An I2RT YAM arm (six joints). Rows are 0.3 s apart.
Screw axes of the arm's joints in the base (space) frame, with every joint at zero. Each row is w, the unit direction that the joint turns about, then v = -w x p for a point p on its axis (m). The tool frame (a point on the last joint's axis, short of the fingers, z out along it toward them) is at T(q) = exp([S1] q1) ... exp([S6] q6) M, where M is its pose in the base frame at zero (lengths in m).
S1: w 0 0 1 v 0 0 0
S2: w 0 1 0 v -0.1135 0 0.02
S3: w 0 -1 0 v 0.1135 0 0.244
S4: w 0 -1 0 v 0.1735 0 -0.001
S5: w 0 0 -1 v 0 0.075 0
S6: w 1 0 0 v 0 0.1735 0
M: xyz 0.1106 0 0.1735 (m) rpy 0 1.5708 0 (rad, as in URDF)
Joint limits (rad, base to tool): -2.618..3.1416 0..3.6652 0..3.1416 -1.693..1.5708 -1.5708..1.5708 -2.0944..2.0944
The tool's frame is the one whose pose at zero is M.
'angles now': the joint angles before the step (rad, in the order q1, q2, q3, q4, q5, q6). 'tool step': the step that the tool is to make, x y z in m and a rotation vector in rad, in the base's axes. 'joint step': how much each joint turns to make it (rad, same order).
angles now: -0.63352 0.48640 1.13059 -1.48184 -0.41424 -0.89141
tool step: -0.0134 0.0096 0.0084 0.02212 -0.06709 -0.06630
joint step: 0.00131 -0.04442 0.04161 -0.00634 0.00604 0.09662
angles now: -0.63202 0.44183 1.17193 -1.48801 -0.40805 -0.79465
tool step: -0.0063 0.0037 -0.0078 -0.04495 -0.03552 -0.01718
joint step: -0.00059 -0.06279 -0.03981 0.03211 0.02254 -0.00033
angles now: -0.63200 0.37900 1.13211 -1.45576 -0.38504 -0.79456
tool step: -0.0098 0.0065 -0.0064 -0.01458 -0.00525 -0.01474
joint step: -0.00031 -0.05067 -0.01216 -0.02463 0.01663 0.00280
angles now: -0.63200 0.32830 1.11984 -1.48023 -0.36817 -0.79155
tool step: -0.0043 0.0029 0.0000 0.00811 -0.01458 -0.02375
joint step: -0.00198 -0.01694 0.00600 -0.00626 0.00738 0.02727
